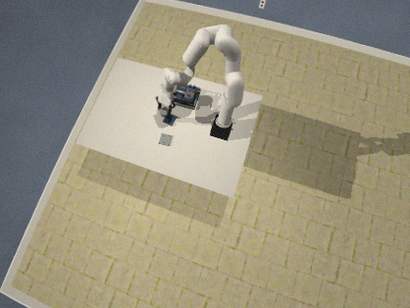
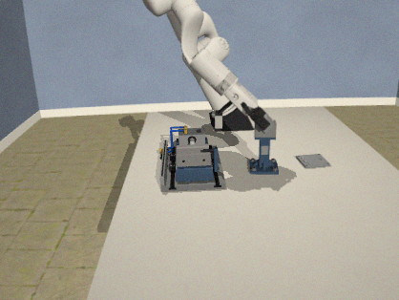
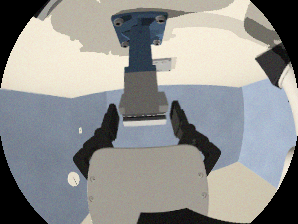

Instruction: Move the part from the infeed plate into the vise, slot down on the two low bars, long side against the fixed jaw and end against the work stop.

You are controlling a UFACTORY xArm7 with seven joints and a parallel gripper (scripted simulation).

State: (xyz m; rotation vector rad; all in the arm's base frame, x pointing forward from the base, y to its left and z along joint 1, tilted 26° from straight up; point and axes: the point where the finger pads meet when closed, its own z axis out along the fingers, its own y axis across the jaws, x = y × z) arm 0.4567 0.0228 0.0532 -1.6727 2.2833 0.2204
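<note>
Right now my hand is right at the part. From my hand the other things lie so: V-block post: 10 mm to the left, 110 mm below; air cylinder: 150 mm behind, 200 mm to the right, 90 mm below; infeed plate: 10 mm ahead, 190 mm to the left, 160 mm below.
</note>
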